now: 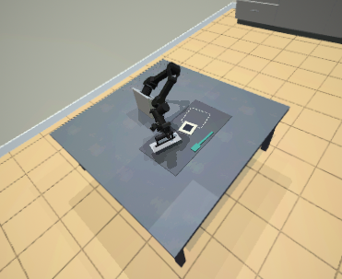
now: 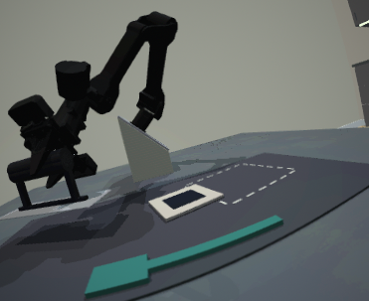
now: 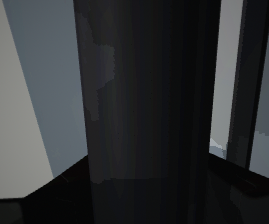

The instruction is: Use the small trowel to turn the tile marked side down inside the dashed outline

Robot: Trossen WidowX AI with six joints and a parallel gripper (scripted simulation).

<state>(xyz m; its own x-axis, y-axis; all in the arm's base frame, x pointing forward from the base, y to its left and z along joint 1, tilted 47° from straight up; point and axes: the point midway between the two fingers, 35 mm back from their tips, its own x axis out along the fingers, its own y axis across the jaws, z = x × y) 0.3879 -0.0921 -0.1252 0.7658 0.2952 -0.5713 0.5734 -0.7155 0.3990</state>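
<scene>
Now: the black handled tool 20 mm behind my gripper tip, 10 mm to the left of it and 10 mm below it. From my gripper tip the other things lie so: dark mat 180 mm to the left, 120 mm below, 10 mm behind; then teal trowel 160 mm to the left, 130 mm ahead, 100 mm below; then white tile 210 mm to the left, 100 mm below, 30 mm behind.
</scene>
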